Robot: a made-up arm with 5 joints. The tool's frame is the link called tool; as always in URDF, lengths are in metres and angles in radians.
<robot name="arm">
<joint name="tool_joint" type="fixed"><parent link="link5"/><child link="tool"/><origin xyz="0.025 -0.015 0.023" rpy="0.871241 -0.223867 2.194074"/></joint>
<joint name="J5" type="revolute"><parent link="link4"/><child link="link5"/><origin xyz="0.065 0.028 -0.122" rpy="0 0 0"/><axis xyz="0 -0.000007 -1"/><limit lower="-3.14" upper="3.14" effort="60" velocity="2.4"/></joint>
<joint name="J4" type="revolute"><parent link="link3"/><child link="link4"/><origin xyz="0.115 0.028 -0.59" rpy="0 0 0"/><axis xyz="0 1 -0.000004"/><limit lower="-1.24" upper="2.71" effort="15" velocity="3.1"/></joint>
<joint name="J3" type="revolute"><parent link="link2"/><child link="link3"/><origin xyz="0.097 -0.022 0.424" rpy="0 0 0"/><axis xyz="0 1 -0.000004"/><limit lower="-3.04" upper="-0.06" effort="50" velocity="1.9"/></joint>
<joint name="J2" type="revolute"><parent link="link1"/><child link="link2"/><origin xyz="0.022 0.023 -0.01" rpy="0 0 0"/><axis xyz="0 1 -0.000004"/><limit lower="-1.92" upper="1.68" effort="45" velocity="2"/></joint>
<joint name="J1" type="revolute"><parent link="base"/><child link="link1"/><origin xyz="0.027 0.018 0.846" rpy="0 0 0"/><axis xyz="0 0 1"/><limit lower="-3.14" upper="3.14" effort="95" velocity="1.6"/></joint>
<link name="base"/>
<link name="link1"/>
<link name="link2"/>
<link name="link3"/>
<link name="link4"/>
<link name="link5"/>
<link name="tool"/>
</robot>
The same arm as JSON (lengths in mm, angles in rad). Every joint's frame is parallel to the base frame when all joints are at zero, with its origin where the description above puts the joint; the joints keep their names.
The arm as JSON. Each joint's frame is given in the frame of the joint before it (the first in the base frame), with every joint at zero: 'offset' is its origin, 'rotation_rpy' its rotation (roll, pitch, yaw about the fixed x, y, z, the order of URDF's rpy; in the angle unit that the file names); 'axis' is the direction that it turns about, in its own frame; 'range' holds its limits. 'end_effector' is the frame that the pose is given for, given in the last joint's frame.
{"length_unit": "mm", "angle_unit": "rad", "chain": [{"id": "J1", "offset": [27.0, 18.0, 846.0], "rotation_rpy": [0.0, 0.0, 0.0], "axis": [0.0, 0.0, 1.0], "range": [-3.14, 3.14]}, {"id": "J2", "offset": [22.0, 23.0, -10.0], "rotation_rpy": [0.0, 0.0, 0.0], "axis": [0.0, 1.0, 0.0], "range": [-1.92, 1.68]}, {"id": "J3", "offset": [97.0, -22.0, 424.0], "rotation_rpy": [0.0, 0.0, 0.0], "axis": [0.0, 1.0, 0.0], "range": [-3.04, -0.06]}, {"id": "J4", "offset": [115.0, 28.0, -590.0], "rotation_rpy": [0.0, 0.0, 0.0], "axis": [0.0, 1.0, 0.0], "range": [-1.24, 2.71]}, {"id": "J5", "offset": [65.0, 28.0, -122.0], "rotation_rpy": [0.0, 0.0, 0.0], "axis": [0.0, 0.0, -1.0], "range": [-3.14, 3.14]}], "end_effector": {"offset": [25.0, -15.0, 23.0], "rotation_rpy": [0.8712, -0.2239, 2.1941]}}
